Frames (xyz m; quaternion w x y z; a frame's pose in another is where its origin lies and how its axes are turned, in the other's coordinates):
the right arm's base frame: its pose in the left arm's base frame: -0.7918 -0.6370 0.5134 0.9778 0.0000 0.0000 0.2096
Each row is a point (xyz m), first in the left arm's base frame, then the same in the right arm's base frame.
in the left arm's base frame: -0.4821 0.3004 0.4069
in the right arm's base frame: 0.6667 0.7281 -0.1065
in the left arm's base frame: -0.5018 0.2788 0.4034
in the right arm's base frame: 0.6399 0.7165 -0.1100
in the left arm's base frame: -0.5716 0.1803 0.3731
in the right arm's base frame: 0.5359 0.6552 -0.1403
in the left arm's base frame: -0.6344 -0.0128 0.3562
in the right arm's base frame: 0.3994 0.5048 -0.1572
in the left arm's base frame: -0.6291 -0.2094 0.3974
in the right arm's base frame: 0.3237 0.3233 -0.1160
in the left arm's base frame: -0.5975 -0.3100 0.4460
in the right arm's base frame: 0.3113 0.2186 -0.0674
